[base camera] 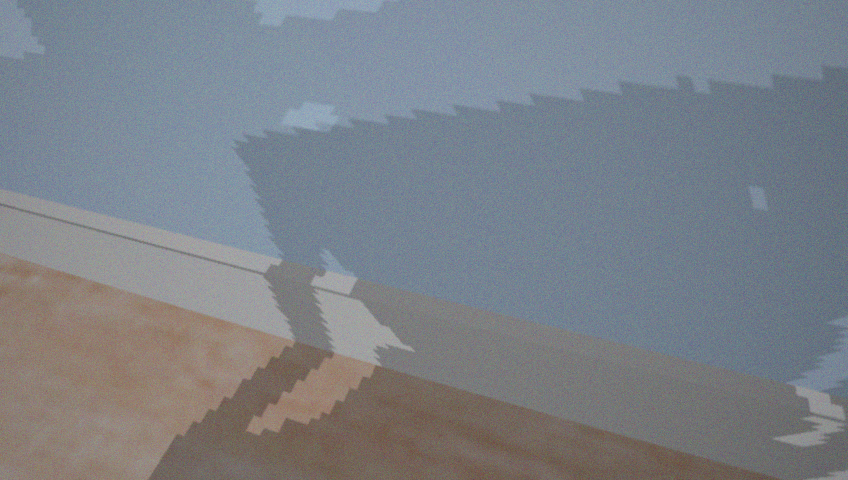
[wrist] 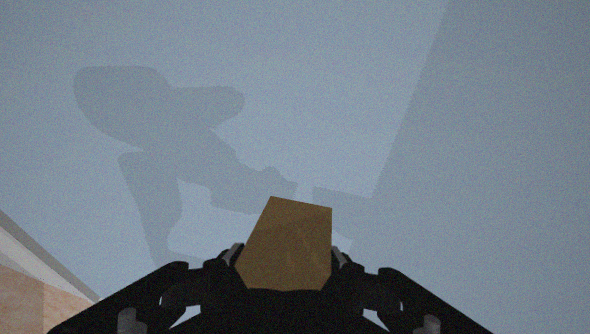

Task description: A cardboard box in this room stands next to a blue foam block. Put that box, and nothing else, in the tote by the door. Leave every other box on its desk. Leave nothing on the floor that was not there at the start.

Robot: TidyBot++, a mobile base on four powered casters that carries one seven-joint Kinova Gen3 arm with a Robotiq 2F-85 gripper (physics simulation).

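Frame: origin at the arm's base, x right, y back, z down, level; metres.
Seen in the pictures: gripper, fingertip midpoint: (wrist: pixel 285 257).
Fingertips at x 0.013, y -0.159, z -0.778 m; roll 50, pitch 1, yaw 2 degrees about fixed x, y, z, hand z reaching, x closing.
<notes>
A point is followed by its place in that frame.
A brown cardboard box (wrist: pixel 287 245) @(z -0.798, x 0.013, y -0.157 m) is held between the fingers of my gripper (wrist: pixel 285 257) @(z -0.778, x 0.013, y -0.159 m) in the wrist view, at the lower middle. The gripper is shut on it, one finger against each side. The box is in front of a blue-grey wall. The blue foam block, the tote, the door, the desks and the other boxes do not show in either view.
A blue-grey wall (base camera: pixel 148 118) @(z 0.205, x -0.164, y -0.328 m) (wrist: pixel 325 75) @(z -0.889, x 0.045, y -0.270 m) fills most of both views, with shadows of the arm on it. A pale baseboard (base camera: pixel 148 261) @(z 0.335, x -0.227, y -0.332 m) runs along its foot, above the wood-coloured floor (base camera: pixel 89 356) @(z 0.397, x -0.286, y -0.283 m) (wrist: pixel 65 312) @(z 0.397, x -1.117, y -0.490 m). The wall stands close in front of the base camera.
</notes>
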